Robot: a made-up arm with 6 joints.
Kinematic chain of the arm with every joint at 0, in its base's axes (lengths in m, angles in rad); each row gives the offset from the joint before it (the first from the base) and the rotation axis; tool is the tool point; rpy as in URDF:
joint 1: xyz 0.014 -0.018 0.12 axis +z
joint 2: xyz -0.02 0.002 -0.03 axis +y
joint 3: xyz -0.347 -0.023 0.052 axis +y
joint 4: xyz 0.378 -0.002 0.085 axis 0.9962 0 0.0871
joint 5: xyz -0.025 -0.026 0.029 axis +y
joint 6: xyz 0.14 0.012 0.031 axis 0.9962 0 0.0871
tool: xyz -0.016 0.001 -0.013 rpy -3.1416 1.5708 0
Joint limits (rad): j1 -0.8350..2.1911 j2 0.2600..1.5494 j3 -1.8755..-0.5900 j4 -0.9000..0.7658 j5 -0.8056..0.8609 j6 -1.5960..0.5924
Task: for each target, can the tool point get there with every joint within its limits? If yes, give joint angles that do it. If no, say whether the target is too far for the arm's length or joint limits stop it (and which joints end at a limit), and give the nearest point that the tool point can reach.
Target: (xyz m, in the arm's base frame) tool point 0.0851 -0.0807 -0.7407
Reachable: no: joint limits stop it (at a limit: joint 2, joint 3, joint 5) | nearest point 0.2493 -0.2255 0.0844 | short by 0.854 m
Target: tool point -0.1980 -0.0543 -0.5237
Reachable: no: joint limits stop it (at a limit: joint 1, joint 2, joint 3, joint 5) | nearest point -0.1652 0.2383 0.0874 | short by 0.678 m
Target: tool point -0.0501 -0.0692 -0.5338
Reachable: no: joint limits stop it (at a limit: joint 1, joint 2, joint 3, joint 5) | nearest point 0.2003 -0.2656 0.0862 | short by 0.697 m
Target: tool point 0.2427 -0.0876 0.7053
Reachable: yes | joints -0.1407 1.0390 -1.4966 -0.0553 0.3513 -0.0522
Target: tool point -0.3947 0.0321 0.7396
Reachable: yes | joints -0.2144 0.3635 -1.6719 -0.0256 -0.6601 -0.4341
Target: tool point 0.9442 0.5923 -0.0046
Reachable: no: too far | nearest point 0.4215 0.2493 0.2498 | short by 0.675 m
